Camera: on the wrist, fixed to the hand. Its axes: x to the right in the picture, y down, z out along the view.
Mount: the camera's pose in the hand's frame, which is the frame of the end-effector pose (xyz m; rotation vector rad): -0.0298 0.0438 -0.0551 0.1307 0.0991 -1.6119
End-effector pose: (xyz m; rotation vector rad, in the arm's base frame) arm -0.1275 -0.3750 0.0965 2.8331 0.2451 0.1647
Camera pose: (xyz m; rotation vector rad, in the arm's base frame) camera -0.1576 -0.4065 0.1593 1.8627 2.3248 -0.0813
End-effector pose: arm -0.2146 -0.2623 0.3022 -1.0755 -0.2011 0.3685
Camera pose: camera -0.2321 -0.3005 0.2383 -0.5287 -0.8446 -1.0997
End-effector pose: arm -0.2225 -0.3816 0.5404 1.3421 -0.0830 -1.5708
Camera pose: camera -0.1572 -0.3524 0.5673 -1.3459 -1.0426 2.2766
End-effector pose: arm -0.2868 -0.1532 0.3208 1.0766 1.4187 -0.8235
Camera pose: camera -0.2661 -0.0920 0.3617 -0.2116 2.2364 -1.9640
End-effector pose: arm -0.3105 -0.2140 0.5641 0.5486 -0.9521 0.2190
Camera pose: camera -0.3063 -0.1459 0.5297 1.2420 -0.1812 -1.1319
